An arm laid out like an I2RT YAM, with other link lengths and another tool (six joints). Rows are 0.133 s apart.
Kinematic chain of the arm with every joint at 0, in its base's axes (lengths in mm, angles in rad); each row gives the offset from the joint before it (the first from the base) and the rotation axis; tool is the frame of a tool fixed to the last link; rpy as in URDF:
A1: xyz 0 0 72.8 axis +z
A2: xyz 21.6 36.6 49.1 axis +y
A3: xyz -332.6 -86.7 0 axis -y
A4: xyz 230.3 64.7 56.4 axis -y
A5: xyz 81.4 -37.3 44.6 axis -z
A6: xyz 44.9 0 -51 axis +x
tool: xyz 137 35 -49 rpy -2.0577 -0.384 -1.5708
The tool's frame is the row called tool.
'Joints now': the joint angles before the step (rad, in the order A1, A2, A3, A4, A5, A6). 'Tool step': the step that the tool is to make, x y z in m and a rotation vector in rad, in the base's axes. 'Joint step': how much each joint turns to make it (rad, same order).
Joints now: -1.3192 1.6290 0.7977 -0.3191 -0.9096 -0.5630
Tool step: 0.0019 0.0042 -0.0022 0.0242 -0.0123 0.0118
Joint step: 0.0031 0.0153 -0.0061 0.0000 -0.0199 -0.0013
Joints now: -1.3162 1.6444 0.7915 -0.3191 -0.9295 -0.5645
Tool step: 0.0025 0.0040 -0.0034 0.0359 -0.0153 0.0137
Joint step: 0.0031 0.0278 -0.0029 -0.0015 -0.0261 -0.0016
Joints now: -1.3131 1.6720 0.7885 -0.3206 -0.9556 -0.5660
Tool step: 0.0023 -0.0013 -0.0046 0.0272 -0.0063 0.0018
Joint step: 0.0015 0.0320 0.0031 0.0104 -0.0123 0.0076
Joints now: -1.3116 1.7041 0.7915 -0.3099 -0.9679 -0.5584
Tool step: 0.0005 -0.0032 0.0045 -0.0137 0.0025 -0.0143
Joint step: 0.0002 -0.0181 0.0046 0.0063 0.0107 0.0200
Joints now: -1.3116 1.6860 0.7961 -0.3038 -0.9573 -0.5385
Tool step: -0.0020 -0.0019 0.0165 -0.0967 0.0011 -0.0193
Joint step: 0.0016 -0.0966 -0.0123 0.0201 0.0322 0.0139
